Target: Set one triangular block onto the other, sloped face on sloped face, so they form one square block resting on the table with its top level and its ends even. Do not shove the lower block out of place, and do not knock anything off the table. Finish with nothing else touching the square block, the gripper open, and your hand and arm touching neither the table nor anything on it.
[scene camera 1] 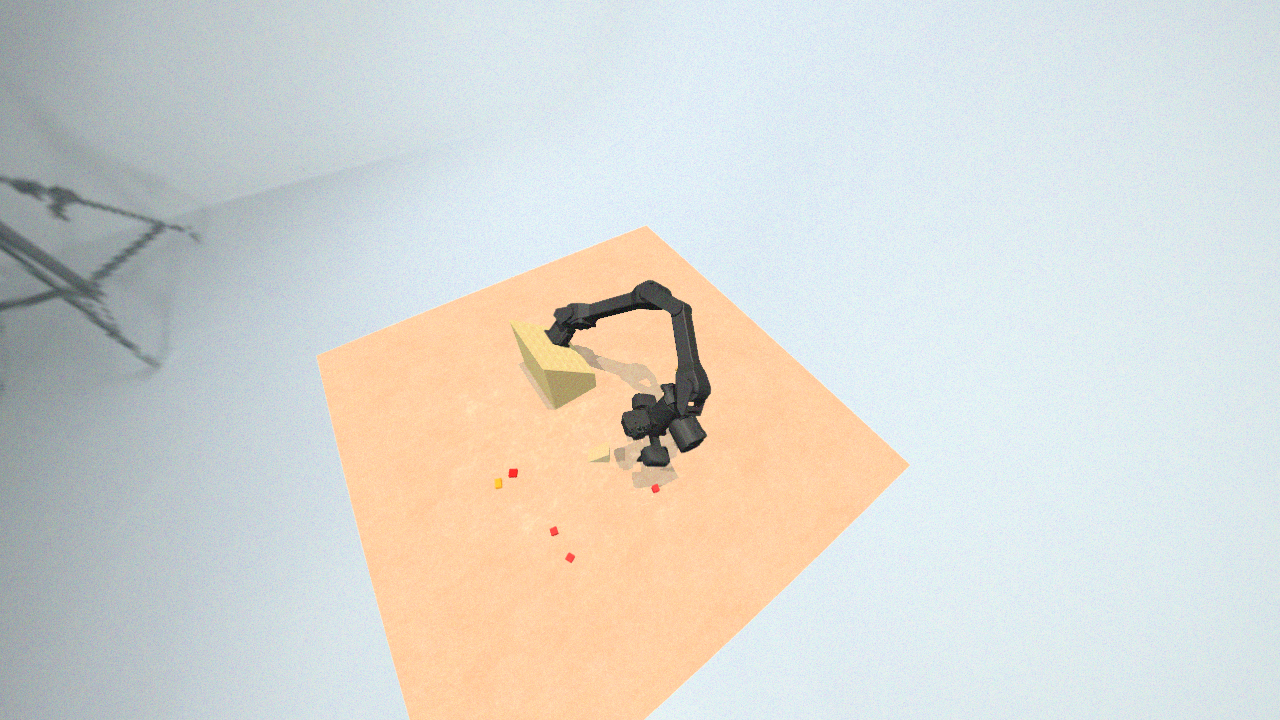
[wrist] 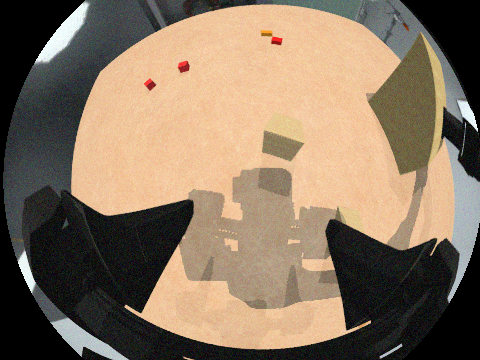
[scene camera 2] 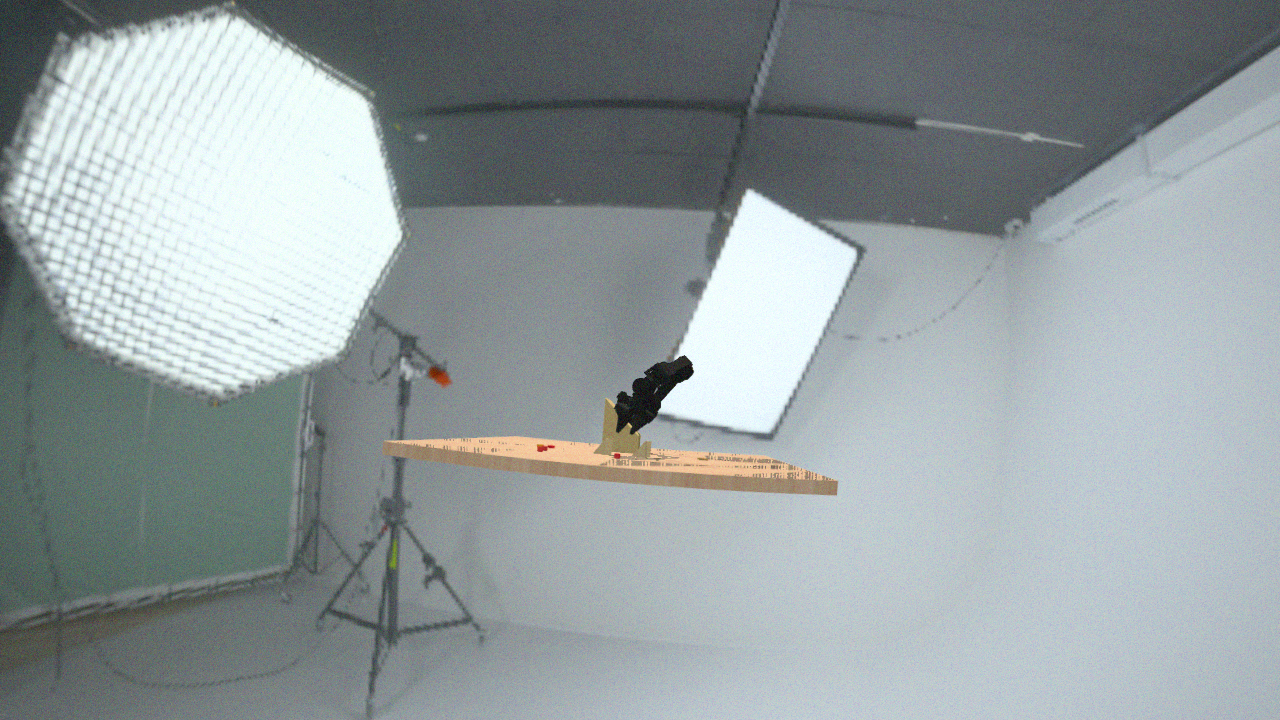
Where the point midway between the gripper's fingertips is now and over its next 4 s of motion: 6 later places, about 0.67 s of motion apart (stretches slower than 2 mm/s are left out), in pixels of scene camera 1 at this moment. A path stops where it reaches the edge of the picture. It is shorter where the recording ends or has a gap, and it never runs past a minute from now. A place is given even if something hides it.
The gripper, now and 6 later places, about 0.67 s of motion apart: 635,444; 616,446; 610,451; 605,454; 600,455; 599,453; 593,451
